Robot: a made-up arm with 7 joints. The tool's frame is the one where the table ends. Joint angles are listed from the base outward.
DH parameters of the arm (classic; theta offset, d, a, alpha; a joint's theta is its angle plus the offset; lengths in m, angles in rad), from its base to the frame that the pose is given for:
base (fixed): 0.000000 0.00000 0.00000 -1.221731
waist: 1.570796 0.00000 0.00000 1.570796
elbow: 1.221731 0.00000 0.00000 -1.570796
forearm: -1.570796 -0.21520 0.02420 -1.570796
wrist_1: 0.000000 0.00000 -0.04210 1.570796
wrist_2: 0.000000 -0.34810 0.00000 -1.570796
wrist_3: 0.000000 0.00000 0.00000 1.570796
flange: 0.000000 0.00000 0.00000 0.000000
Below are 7 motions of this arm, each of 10 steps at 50 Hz.
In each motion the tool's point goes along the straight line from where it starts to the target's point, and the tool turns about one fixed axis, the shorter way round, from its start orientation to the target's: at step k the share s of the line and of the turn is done. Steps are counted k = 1, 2, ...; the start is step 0. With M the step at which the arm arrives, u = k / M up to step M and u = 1 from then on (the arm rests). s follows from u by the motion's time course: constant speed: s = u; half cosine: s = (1 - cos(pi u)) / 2; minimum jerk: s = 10 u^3 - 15 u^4 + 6 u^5.
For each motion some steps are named. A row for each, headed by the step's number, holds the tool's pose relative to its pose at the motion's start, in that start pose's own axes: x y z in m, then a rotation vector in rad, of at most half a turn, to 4 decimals.
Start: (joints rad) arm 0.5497 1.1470 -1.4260 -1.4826 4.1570 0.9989 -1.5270
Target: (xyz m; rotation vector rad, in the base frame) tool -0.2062 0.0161 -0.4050 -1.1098 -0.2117 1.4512
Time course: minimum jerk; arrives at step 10
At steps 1, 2, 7, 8, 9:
1: -0.0007 0.0002 -0.0002 -0.0010 0.0008 0.0002
2: -0.0046 0.0010 -0.0013 -0.0070 0.0052 0.0013
7: -0.0658 0.0151 -0.0195 -0.1018 0.0756 0.0190
8: -0.0741 0.0170 -0.0219 -0.1145 0.0852 0.0214
9: -0.0780 0.0179 -0.0231 -0.1205 0.0896 0.0225

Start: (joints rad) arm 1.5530 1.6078 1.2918 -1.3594 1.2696 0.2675 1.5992
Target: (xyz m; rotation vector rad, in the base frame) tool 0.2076 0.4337 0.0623 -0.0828 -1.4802 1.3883
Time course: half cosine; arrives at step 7
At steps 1, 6, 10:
1: 0.0009 0.0004 0.0005 -0.0010 -0.0027 -0.0010
6: 0.0169 0.0070 0.0092 -0.0198 -0.0518 -0.0184
10: 0.0178 0.0074 0.0096 -0.0209 -0.0545 -0.0194

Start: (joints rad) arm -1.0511 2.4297 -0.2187 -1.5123 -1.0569 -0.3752 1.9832
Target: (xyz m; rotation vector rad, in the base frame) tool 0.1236 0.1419 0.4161 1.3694 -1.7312 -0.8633
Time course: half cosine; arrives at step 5
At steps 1, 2, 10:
1: 0.0003 -0.0005 0.0001 -0.0017 -0.0019 0.0023
2: 0.0012 -0.0019 0.0003 -0.0061 -0.0068 0.0085
10: 0.0035 -0.0055 0.0009 -0.0178 -0.0196 0.0246

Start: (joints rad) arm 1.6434 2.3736 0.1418 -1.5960 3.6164 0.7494 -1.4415
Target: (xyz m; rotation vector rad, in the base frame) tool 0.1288 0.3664 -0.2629 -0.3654 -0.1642 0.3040
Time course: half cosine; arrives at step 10
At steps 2, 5, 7, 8, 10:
2: 0.0005 0.0029 0.0043 0.0105 -0.0183 0.0131
5: 0.0026 0.0152 0.0226 0.0552 -0.0959 0.0687
7: 0.0042 0.0241 0.0358 0.0876 -0.1523 0.1091
8: 0.0048 0.0275 0.0408 0.0999 -0.1735 0.1243
10: 0.0053 0.0304 0.0451 0.1104 -0.1918 0.1374

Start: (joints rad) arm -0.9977 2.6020 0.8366 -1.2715 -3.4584 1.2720 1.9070
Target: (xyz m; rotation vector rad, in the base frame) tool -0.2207 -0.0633 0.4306 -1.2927 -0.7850 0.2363
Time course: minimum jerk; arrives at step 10
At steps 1, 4, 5, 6, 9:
1: -0.0001 0.0001 -0.0002 0.0010 -0.0001 -0.0012
4: -0.0032 0.0021 -0.0090 0.0376 -0.0048 -0.0456
5: -0.0051 0.0033 -0.0142 0.0592 -0.0075 -0.0718
6: -0.0070 0.0045 -0.0194 0.0808 -0.0103 -0.0980
9: -0.0101 0.0065 -0.0282 0.1173 -0.0149 -0.1423

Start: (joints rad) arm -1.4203 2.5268 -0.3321 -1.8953 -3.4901 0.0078 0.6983
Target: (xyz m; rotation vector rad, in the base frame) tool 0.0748 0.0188 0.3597 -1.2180 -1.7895 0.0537
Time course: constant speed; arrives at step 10
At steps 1, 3, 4, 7, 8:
1: -0.0047 0.0000 0.0000 0.0156 0.0175 -0.0064
3: -0.0142 0.0001 0.0000 0.0469 0.0526 -0.0191
4: -0.0190 0.0002 -0.0001 0.0625 0.0702 -0.0254
7: -0.0332 0.0003 -0.0001 0.1094 0.1228 -0.0445
8: -0.0380 0.0004 -0.0001 0.1250 0.1404 -0.0509

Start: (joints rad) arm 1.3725 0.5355 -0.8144 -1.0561 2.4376 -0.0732 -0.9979
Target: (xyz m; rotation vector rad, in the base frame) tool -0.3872 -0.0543 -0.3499 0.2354 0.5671 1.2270
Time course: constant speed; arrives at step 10
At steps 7, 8, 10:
7: -0.0011 -0.0250 -0.0100 0.0341 -0.0340 0.1745
8: -0.0012 -0.0286 -0.0115 0.0389 -0.0388 0.1995
10: -0.0015 -0.0357 -0.0143 0.0487 -0.0485 0.2493

